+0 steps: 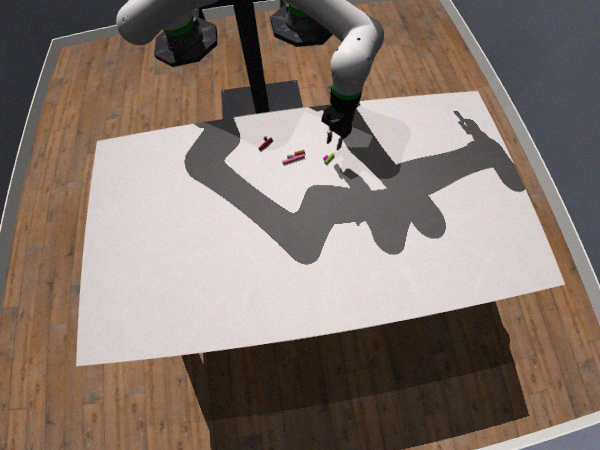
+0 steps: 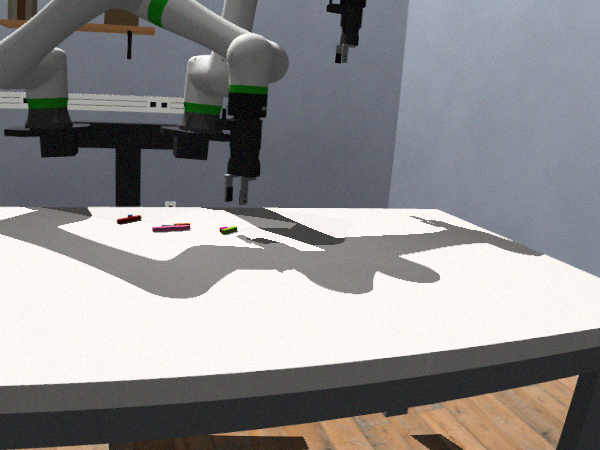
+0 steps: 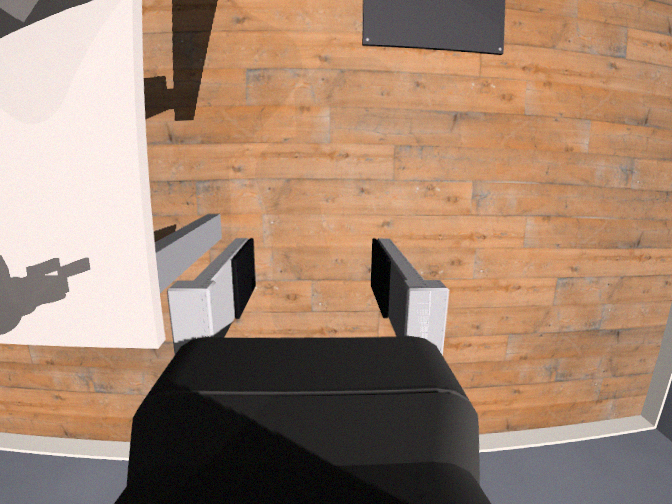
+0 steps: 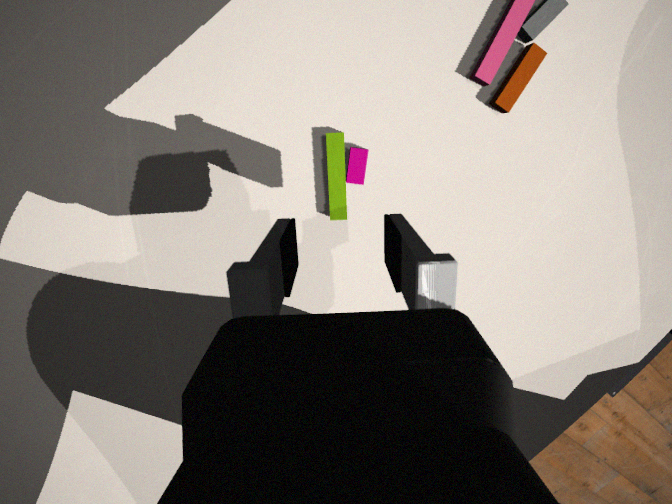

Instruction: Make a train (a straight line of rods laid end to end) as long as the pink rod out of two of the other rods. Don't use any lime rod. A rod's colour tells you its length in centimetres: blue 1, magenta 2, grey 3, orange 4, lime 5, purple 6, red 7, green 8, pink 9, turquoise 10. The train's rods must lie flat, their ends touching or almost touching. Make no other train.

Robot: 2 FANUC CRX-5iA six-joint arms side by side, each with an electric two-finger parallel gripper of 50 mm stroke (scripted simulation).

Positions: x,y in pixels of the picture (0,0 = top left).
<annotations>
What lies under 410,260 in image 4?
My right gripper.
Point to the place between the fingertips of my left gripper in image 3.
313,262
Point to a lime rod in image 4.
335,141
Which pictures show my left gripper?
Image 2 and image 3 only.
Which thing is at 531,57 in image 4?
An orange rod.
</annotations>
